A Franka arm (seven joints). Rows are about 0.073 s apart.
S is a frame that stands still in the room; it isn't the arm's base.
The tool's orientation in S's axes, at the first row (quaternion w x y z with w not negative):
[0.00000, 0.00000, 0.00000, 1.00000]
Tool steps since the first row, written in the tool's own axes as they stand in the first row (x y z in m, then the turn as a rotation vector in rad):
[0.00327, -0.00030, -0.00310, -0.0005, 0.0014, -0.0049]
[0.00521, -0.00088, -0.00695, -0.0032, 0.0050, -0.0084]
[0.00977, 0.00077, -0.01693, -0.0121, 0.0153, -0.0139]
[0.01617, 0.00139, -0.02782, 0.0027, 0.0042, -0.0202]
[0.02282, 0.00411, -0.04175, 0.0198, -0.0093, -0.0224]
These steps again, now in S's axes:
[-0.00327, 0.00030, -0.00310, 0.0005, -0.0014, -0.0049]
[-0.00521, 0.00088, -0.00695, 0.0032, -0.0050, -0.0084]
[-0.00977, -0.00077, -0.01693, 0.0121, -0.0153, -0.0139]
[-0.01617, -0.00139, -0.02782, -0.0027, -0.0042, -0.0202]
[-0.02282, -0.00411, -0.04175, -0.0198, 0.0093, -0.0224]

